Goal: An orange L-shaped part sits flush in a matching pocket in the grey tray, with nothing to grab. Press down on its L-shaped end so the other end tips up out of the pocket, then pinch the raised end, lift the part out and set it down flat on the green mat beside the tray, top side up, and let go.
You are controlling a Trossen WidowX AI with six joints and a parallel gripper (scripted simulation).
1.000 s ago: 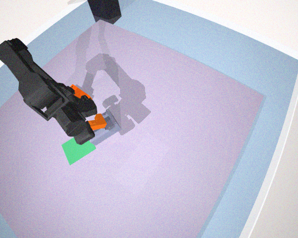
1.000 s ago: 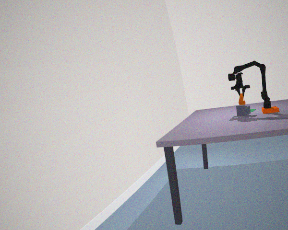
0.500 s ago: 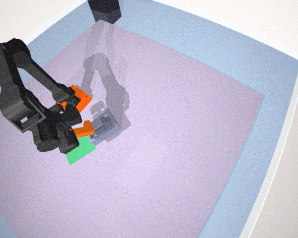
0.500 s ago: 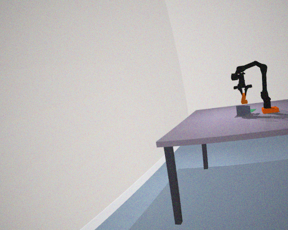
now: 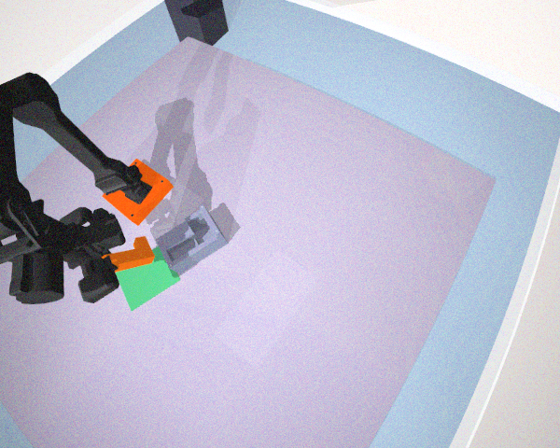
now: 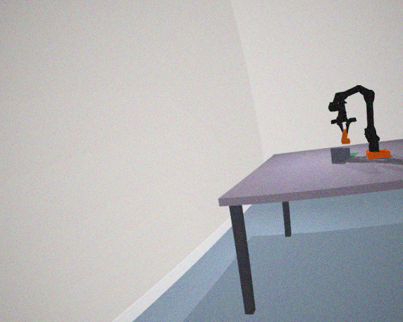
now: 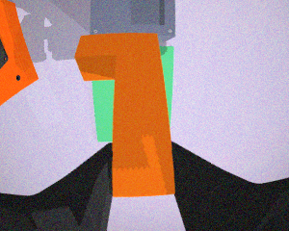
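Right now my gripper tip is 170 mm above the green mat.
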